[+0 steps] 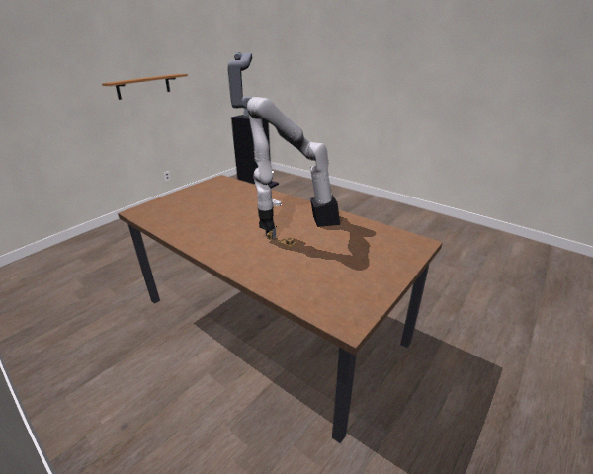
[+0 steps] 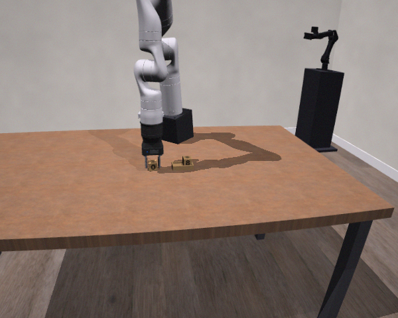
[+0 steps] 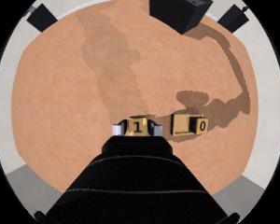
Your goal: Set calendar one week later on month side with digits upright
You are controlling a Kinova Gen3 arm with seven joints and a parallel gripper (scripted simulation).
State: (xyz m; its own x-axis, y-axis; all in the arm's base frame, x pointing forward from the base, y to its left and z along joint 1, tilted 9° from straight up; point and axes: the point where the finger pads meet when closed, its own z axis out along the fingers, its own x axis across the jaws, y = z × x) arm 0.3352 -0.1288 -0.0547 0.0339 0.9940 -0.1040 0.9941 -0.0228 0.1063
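Now: the wooden tray 11 cm to the left of my hand and 2 cm below it.
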